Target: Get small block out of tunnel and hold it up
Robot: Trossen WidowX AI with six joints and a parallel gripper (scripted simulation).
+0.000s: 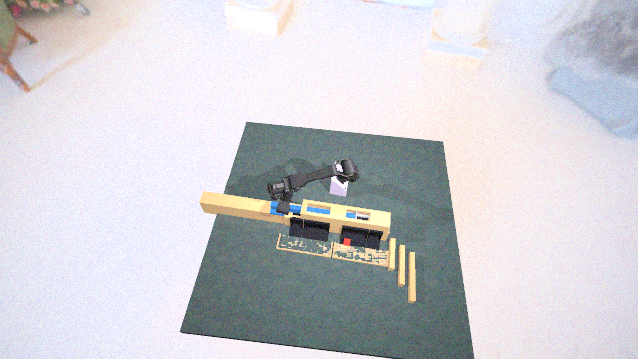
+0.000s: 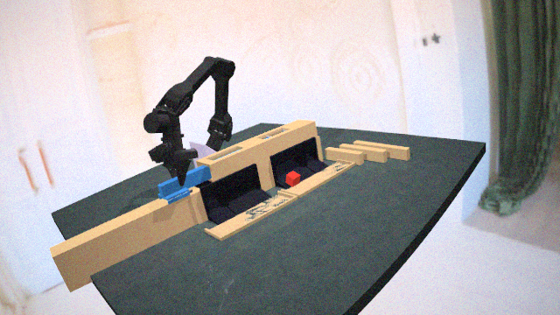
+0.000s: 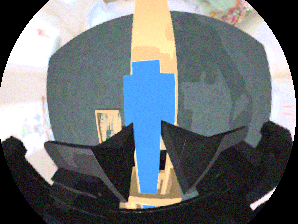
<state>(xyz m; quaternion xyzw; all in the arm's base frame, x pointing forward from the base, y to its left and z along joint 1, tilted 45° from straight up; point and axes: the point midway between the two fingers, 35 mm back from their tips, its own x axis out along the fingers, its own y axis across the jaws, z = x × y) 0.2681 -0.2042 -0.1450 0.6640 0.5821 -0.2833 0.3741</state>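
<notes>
The tan tunnel lies 20 mm ahead of my gripper tip, 80 mm to the left of it and 50 mm below it. From my gripper tip the other things lie so: red block (60 mm ahead, 350 mm to the left, 100 mm below).
</notes>
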